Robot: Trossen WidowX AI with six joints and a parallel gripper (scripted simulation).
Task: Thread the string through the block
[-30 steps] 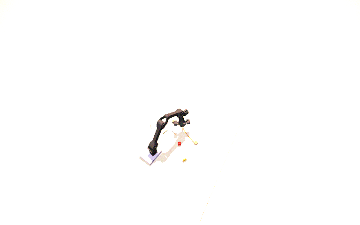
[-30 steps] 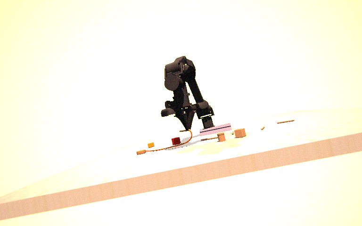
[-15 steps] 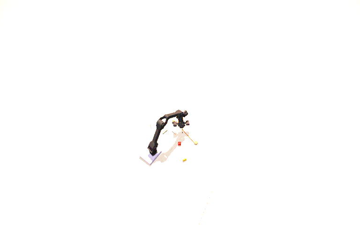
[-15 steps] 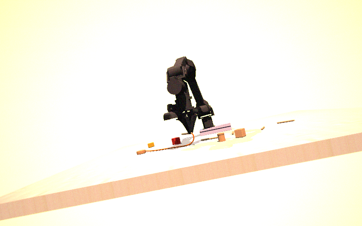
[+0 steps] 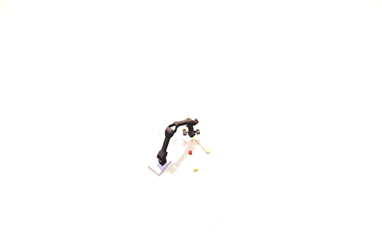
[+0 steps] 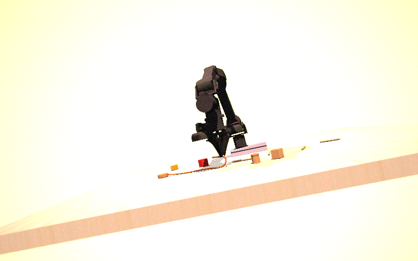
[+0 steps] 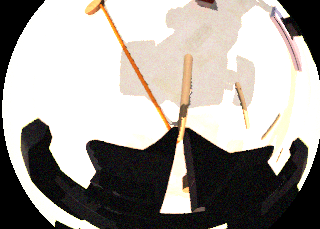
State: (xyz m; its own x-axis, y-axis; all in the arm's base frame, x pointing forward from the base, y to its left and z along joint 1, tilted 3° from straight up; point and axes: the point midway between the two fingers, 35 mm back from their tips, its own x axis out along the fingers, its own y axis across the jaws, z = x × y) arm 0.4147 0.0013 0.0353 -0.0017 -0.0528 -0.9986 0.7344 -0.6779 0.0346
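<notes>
The red block lies 150 mm behind my gripper tip, 120 mm to the right of it and 20 mm below it. Also, from my gripper tip: short wooden cylinder (60 mm ahead, 120 mm to the left, 20 mm below); thin wooden stick (10 mm behind, 10 mm to the right); tan wooden block (30 mm ahead, 190 mm to the left, 20 mm below).
</notes>
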